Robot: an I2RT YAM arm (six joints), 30 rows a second.
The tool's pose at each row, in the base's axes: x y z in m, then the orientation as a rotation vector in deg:
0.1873, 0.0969, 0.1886, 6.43, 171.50, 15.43
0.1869, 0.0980, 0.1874, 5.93, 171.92, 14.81
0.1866, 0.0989, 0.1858, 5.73, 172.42, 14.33
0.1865, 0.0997, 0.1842, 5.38, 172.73, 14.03
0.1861, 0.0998, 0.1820, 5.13, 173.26, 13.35
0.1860, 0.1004, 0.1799, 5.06, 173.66, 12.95
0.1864, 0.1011, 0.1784, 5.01, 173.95, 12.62
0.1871, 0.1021, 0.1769, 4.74, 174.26, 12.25
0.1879, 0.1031, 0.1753, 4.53, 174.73, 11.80
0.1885, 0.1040, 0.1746, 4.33, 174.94, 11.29
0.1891, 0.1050, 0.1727, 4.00, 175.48, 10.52
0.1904, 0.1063, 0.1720, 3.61, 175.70, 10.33
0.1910, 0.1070, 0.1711, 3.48, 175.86, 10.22
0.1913, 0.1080, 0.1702, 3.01, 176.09, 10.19
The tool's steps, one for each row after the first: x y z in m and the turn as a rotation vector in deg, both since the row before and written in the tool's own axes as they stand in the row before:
0.0006, 0.0008, 0.0013, 0.42, 0.36, -0.34
0.0006, 0.0006, 0.0017, 0.35, 0.45, -0.13
0.0003, 0.0005, 0.0017, 0.21, 0.29, -0.23
0.0006, -0.0003, 0.0021, 0.48, 0.47, -0.16
0.0004, 0.0003, 0.0021, 0.29, 0.36, -0.04
-0.0002, 0.0005, 0.0016, 0.24, 0.26, -0.03
-0.0005, 0.0008, 0.0017, 0.26, 0.28, -0.17
-0.0006, 0.0008, 0.0018, 0.32, 0.43, -0.13
-0.0005, 0.0008, 0.0009, 0.34, 0.17, -0.14
-0.0004, 0.0008, 0.0021, 0.53, 0.48, -0.21
-0.0012, 0.0013, 0.0009, 0.13, 0.21, -0.25
-0.0005, 0.0006, 0.0010, 0.08, 0.15, -0.08
-0.0002, 0.0009, 0.0010, 0.02, 0.24, -0.30

